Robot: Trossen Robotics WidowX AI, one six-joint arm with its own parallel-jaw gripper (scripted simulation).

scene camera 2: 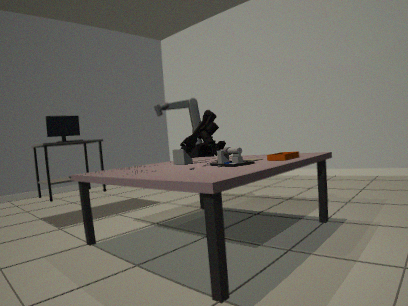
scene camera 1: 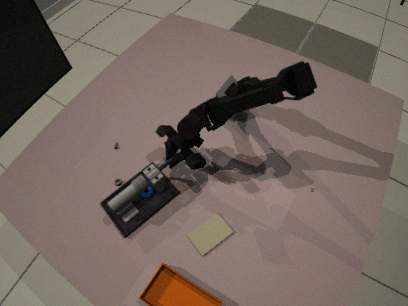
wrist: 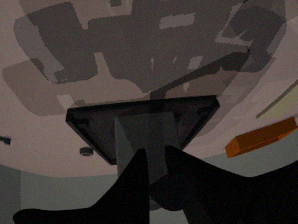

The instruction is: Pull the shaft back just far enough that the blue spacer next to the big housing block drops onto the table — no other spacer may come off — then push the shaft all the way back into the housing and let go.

In view: my gripper (scene camera 1: pixel 168 166), a dark shaft (wrist: pixel 173 191), a cream card (scene camera 1: pixel 207 236) and a grey housing block (scene camera 1: pixel 126 208).
My gripper is seen too in the wrist view (wrist: pixel 154 153). The grey housing block shows as well in the wrist view (wrist: pixel 115 132).
